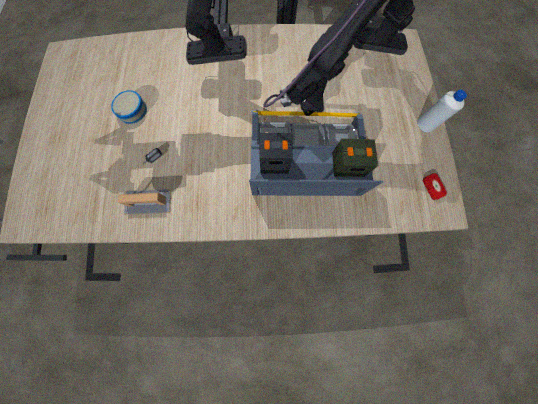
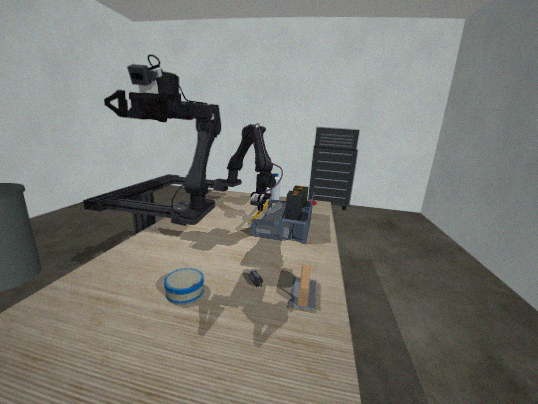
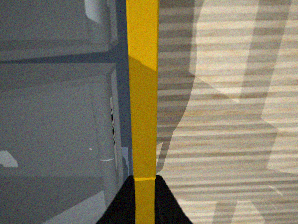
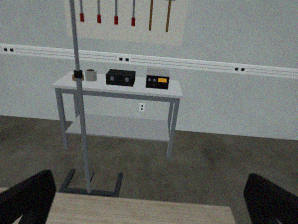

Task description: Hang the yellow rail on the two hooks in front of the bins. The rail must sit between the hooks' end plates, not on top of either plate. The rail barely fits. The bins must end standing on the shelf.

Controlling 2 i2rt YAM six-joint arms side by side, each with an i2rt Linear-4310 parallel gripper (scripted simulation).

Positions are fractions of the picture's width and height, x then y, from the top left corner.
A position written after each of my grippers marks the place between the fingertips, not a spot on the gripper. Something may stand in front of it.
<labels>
my right gripper: image 2 0.23,0.26; image 4 0.50,0.81; not seen in image 1 (out of frame); not seen in image 3 (out of frame)
blue-rimmed tin: image 1 0.24,0.26; image 2 0.34,0.71; not seen in image 3 (out of frame); not seen in image 4 (out of frame)
wooden-handled float: image 1 0.28,0.50; image 2 0.56,0.72; not seen in image 3 (out of frame); not seen in image 4 (out of frame)
</labels>
